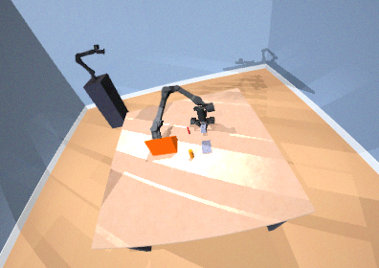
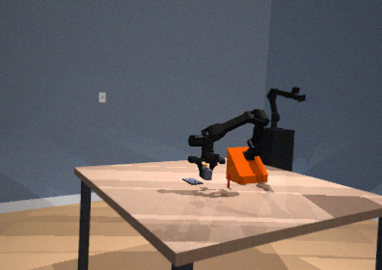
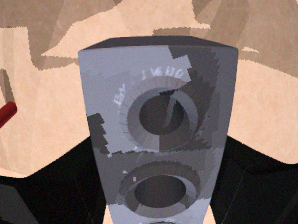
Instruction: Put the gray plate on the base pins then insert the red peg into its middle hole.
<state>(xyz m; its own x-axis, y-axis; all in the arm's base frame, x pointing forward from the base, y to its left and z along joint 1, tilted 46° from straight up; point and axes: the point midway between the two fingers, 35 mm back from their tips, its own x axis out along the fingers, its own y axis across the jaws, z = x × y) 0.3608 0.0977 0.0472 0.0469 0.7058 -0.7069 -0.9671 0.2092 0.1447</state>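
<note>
Now: the base 1 cm behind my gripper tip, 14 cm to the right of it and 5 cm below it. The rest, counted from my gripper tip: red peg 13 cm behind, 3 cm to the left, 2 cm below; then orange-yellow object 12 cm behind, 21 cm to the right, 2 cm below; then gray plate 3 cm above.
</note>
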